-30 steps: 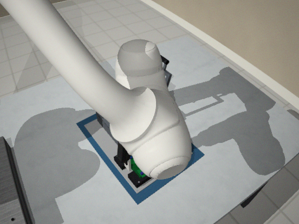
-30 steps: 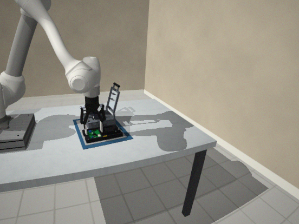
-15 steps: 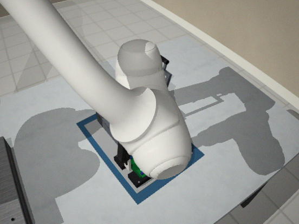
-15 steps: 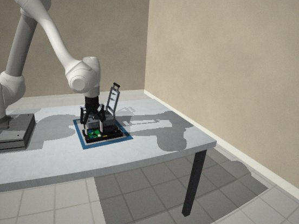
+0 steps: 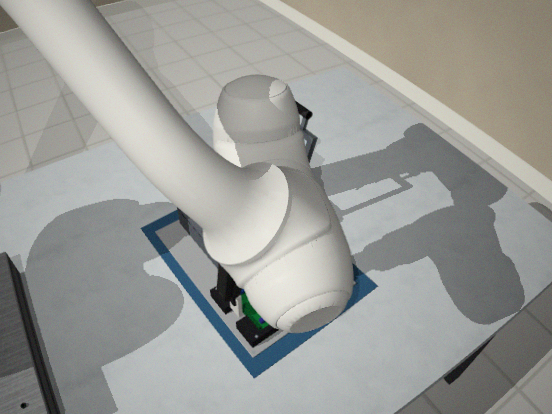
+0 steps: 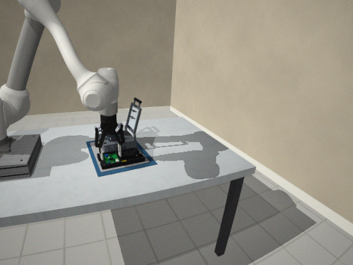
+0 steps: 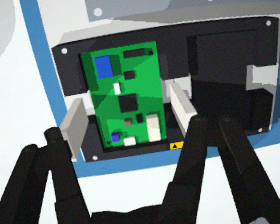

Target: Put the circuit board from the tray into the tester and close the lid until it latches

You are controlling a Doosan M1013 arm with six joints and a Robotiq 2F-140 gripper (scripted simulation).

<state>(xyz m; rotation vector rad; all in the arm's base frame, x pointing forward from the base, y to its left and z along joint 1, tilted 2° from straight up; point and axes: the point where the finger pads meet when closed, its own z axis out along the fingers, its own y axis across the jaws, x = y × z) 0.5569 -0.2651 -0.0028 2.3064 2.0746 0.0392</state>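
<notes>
My gripper is now 3 cm above the green circuit board. From my hand the other things lie so: latch hook 2 cm ahead, 23 cm to the left, 4 cm above; tester lid 20 cm ahead, 15 cm to the left, 13 cm above.
</notes>
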